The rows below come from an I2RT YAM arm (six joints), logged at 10 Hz.
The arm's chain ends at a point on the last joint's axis. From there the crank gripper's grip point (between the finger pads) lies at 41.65 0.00 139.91 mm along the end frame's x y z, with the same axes.
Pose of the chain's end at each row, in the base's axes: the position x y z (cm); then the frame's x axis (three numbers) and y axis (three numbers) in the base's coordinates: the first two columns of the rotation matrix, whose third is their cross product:
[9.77 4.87 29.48 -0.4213 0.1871 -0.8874 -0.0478 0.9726 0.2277]
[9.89 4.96 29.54 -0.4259 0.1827 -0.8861 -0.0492 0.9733 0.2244]
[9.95 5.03 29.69 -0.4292 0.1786 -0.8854 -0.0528 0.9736 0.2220]
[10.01 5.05 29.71 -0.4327 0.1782 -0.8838 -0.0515 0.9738 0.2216]
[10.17 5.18 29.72 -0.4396 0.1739 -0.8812 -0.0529 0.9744 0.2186]
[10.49 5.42 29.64 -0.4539 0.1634 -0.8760 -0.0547 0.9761 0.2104]
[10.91 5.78 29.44 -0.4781 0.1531 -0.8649 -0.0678 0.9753 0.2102]
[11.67 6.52 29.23 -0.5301 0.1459 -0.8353 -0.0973 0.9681 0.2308]
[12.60 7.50 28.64 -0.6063 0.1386 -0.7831 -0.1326 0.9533 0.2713]
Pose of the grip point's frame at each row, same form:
[20.69 7.58 20.18 -0.4213 0.1871 -0.8874 -0.0478 0.9726 0.2277]
[20.76 7.67 20.18 -0.4259 0.1827 -0.8861 -0.0492 0.9733 0.2244]
[20.78 7.76 20.29 -0.4292 0.1786 -0.8854 -0.0528 0.9736 0.2220]
[20.80 7.77 20.26 -0.4327 0.1782 -0.8838 -0.0515 0.9738 0.2216]
[20.88 7.90 20.19 -0.4396 0.1739 -0.8812 -0.0529 0.9744 0.2186]
[21.04 8.11 19.92 -0.4539 0.1634 -0.8760 -0.0547 0.9761 0.2104]
[21.17 8.64 19.46 -0.4781 0.1531 -0.8649 -0.0678 0.9753 0.2102]
[21.25 9.98 18.77 -0.5301 0.1459 -0.8353 -0.0973 0.9681 0.2308]
[21.05 11.83 17.55 -0.6063 0.1386 -0.7831 -0.1326 0.9533 0.2713]

